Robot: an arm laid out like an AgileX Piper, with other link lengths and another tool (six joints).
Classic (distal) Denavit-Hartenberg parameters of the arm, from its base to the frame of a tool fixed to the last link. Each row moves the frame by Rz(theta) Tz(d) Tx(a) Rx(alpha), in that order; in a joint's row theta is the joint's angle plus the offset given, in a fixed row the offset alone. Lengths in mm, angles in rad.
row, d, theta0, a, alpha
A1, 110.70, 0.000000, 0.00, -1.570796
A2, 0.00, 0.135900, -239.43, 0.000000
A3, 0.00, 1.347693, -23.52, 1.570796
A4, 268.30, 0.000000, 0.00, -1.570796
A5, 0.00, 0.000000, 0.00, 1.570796
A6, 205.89, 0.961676, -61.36, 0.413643
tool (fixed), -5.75, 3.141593, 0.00, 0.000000
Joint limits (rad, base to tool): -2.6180..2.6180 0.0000..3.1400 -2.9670..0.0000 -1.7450..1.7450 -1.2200..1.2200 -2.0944..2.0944
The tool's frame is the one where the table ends.
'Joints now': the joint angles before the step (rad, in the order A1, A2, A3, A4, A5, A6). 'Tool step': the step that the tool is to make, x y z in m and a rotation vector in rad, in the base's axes. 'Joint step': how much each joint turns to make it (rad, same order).
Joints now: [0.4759 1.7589 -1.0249 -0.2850 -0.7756 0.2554]
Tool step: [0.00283 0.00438 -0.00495 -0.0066 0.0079 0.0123]
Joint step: [0.0000 0.0207 -0.0149 -0.0188 0.0016 0.0134]
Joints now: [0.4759 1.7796 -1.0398 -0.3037 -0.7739 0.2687]
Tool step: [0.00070 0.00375 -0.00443 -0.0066 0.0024 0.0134]
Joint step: [0.0001 0.0150 -0.0054 -0.0178 -0.0066 0.0084]
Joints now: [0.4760 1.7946 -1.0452 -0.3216 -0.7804 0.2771]
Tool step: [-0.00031 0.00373 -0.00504 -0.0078 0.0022 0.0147]
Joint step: [0.0005 0.0131 -0.0007 -0.0183 -0.0090 0.0068]
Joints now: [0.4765 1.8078 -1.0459 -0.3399 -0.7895 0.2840]
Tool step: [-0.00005 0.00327 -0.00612 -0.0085 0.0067 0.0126]
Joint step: [0.0004 0.0132 0.0000 -0.0162 -0.0054 0.0072]
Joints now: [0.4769 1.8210 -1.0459 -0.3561 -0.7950 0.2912]
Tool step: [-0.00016 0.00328 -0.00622 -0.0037 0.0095 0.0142]
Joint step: [0.0005 0.0133 0.0000 -0.0171 -0.0069 0.0131]
